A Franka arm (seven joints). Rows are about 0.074 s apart.
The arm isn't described. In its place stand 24 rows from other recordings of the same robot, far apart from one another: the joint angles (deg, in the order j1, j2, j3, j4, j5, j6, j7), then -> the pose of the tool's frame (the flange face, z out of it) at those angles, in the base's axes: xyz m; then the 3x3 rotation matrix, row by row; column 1 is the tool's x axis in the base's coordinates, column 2 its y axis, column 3 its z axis.
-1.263 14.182 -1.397 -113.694 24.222 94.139 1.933 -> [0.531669 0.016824 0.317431], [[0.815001 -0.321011 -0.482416], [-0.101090 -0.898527 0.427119], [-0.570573 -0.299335 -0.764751]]
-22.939 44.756 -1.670 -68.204 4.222 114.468 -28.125 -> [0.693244 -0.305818 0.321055], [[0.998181 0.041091 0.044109], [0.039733 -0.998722 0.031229], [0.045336 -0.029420 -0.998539]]
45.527 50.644 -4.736 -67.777 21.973 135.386 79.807 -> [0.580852 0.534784 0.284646], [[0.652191 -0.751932 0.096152], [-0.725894 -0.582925 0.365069], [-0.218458 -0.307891 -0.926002]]
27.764 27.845 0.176 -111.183 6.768 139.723 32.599 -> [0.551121 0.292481 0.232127], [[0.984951 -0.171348 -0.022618], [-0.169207 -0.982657 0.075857], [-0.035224 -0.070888 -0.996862]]
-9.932 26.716 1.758 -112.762 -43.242 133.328 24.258 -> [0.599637 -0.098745 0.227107], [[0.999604 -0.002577 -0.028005], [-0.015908 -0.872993 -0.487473], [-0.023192 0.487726 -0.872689]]
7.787 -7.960 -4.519 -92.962 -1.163 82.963 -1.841 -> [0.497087 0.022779 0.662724], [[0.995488 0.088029 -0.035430], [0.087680 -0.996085 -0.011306], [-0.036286 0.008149 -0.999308]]
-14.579 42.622 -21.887 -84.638 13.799 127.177 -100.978 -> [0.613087 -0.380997 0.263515], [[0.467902 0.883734 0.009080], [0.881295 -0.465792 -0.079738], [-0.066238 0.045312 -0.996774]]
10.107 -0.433 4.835 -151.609 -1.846 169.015 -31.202 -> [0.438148 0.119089 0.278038], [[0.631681 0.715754 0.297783], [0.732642 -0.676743 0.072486], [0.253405 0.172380 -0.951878]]
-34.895 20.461 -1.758 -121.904 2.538 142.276 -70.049 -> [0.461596 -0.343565 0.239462], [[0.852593 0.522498 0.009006], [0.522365 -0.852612 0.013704], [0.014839 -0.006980 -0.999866]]
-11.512 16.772 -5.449 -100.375 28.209 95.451 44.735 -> [0.585501 -0.125963 0.387828], [[0.291789 -0.940803 -0.172479], [-0.784583 -0.338565 0.519426], [-0.547073 -0.016239 -0.836928]]
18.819 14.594 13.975 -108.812 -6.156 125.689 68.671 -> [0.525020 0.325019 0.376383], [[0.838159 -0.542540 0.056031], [-0.543589 -0.839341 0.004260], [0.044718 -0.034028 -0.998420]]
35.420 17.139 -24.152 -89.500 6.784 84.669 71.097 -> [0.582426 0.156037 0.460774], [[0.470246 -0.813484 -0.342218], [-0.876039 -0.477223 -0.069374], [-0.106880 0.332419 -0.937056]]
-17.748 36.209 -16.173 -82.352 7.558 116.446 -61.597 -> [0.616512 -0.360871 0.330813], [[0.888699 0.457039 -0.036445], [0.456013 -0.889353 -0.033213], [-0.047592 0.012897 -0.998784]]
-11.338 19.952 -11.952 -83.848 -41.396 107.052 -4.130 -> [0.608889 -0.294309 0.514965], [[0.986526 -0.057604 -0.153129], [-0.147280 -0.720246 -0.677904], [-0.071241 0.691323 -0.719025]]
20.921 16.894 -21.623 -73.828 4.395 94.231 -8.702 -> [0.644926 0.037988 0.598309], [[0.984766 0.153921 0.080896], [0.156780 -0.987171 -0.030226], [0.075206 0.042449 -0.996264]]
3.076 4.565 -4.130 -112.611 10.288 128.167 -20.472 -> [0.593669 -0.004793 0.451697], [[0.948131 0.247847 0.199045], [0.224837 -0.965516 0.131256], [0.224713 -0.079695 -0.971161]]
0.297 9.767 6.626 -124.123 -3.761 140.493 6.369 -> [0.564528 0.067678 0.328127], [[0.991431 0.054171 0.118868], [0.055539 -0.998423 -0.008225], [0.118235 0.014757 -0.992876]]
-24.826 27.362 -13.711 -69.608 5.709 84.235 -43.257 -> [0.552380 -0.380543 0.493456], [[0.981650 0.084464 -0.170967], [0.105759 -0.987181 0.119535], [-0.158679 -0.135423 -0.977999]]
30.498 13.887 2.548 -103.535 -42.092 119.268 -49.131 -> [0.549208 0.314915 0.423537], [[-0.103961 0.897929 0.427687], [0.863386 0.294941 -0.409359], [-0.493717 0.326701 -0.805921]]
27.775 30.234 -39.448 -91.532 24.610 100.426 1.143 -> [0.647460 -0.037491 0.361413], [[0.921046 -0.328196 -0.209670], [-0.305353 -0.942724 0.134279], [-0.241731 -0.059654 -0.968508]]
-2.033 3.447 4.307 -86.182 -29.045 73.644 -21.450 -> [0.541863 -0.041767 0.617193], [[0.887371 0.382423 -0.257538], [0.229527 -0.850862 -0.472601], [-0.399862 0.360261 -0.842806]]
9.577 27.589 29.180 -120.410 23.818 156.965 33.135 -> [0.481508 0.358071 0.230192], [[0.938339 -0.344712 -0.026349], [-0.299075 -0.847614 0.438298], [-0.173420 -0.403391 -0.898444]]
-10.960 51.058 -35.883 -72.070 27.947 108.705 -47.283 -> [0.605260 -0.419853 0.274470], [[0.996316 -0.011797 -0.084944], [-0.007834 -0.998872 0.046838], [-0.085401 -0.046000 -0.995284]]
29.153 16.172 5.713 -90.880 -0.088 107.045 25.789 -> [0.534061 0.364111 0.473578], [[0.987950 0.154148 -0.013933], [0.154431 -0.987752 0.022289], [-0.010326 -0.024172 -0.999654]]
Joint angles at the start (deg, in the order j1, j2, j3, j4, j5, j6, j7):
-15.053 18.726 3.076 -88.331 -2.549 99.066 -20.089
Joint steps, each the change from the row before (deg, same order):
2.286 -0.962 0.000 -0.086 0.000 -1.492 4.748
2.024 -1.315 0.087 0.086 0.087 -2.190 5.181
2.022 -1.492 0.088 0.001 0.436 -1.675 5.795
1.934 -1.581 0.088 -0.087 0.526 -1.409 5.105
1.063 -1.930 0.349 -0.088 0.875 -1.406 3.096
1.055 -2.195 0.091 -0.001 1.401 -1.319 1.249
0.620 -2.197 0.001 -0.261 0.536 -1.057 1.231
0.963 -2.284 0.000 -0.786 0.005 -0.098 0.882
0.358 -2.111 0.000 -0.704 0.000 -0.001 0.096
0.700 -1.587 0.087 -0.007 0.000 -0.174 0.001
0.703 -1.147 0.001 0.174 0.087 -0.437 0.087
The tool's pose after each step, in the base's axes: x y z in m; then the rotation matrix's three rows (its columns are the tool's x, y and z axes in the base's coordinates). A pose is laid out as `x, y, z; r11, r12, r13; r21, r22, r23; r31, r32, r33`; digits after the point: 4 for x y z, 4 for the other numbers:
0.6273, -0.1152, 0.4623; 0.9828, 0.1052, -0.1515; 0.1061, -0.9944, -0.0020; -0.1509, -0.0141, -0.9884
0.6237, -0.0909, 0.4748; 0.9850, 0.0513, -0.1648; 0.0511, -0.9987, -0.0053; -0.1649, -0.0032, -0.9863
0.6193, -0.0664, 0.4891; 0.9858, -0.0141, -0.1671; -0.0151, -0.9999, -0.0046; -0.1670, 0.0071, -0.9859
0.6137, -0.0430, 0.5038; 0.9839, -0.0691, -0.1650; -0.0705, -0.9975, -0.0027; -0.1644, 0.0143, -0.9863
0.6055, -0.0259, 0.5219; 0.9825, -0.1009, -0.1568; -0.1010, -0.9949, 0.0075; -0.1568, 0.0085, -0.9876
0.5956, -0.0105, 0.5433; 0.9843, -0.1059, -0.1416; -0.1032, -0.9943, 0.0264; -0.1435, -0.0113, -0.9896
0.5847, -0.0024, 0.5625; 0.9851, -0.1166, -0.1267; -0.1135, -0.9930, 0.0316; -0.1295, -0.0167, -0.9914
0.5741, 0.0080, 0.5790; 0.9881, -0.1146, -0.1030; -0.1123, -0.9933, 0.0272; -0.1054, -0.0153, -0.9943
0.5640, 0.0120, 0.5942; 0.9909, -0.1096, -0.0788; -0.1079, -0.9939, 0.0246; -0.0810, -0.0159, -0.9966
0.5560, 0.0200, 0.6094; 0.9939, -0.0954, -0.0546; -0.0943, -0.9953, 0.0225; -0.0565, -0.0172, -0.9983
0.5493, 0.0271, 0.6212; 0.9957, -0.0843, -0.0396; -0.0834, -0.9963, 0.0227; -0.0413, -0.0193, -0.9990

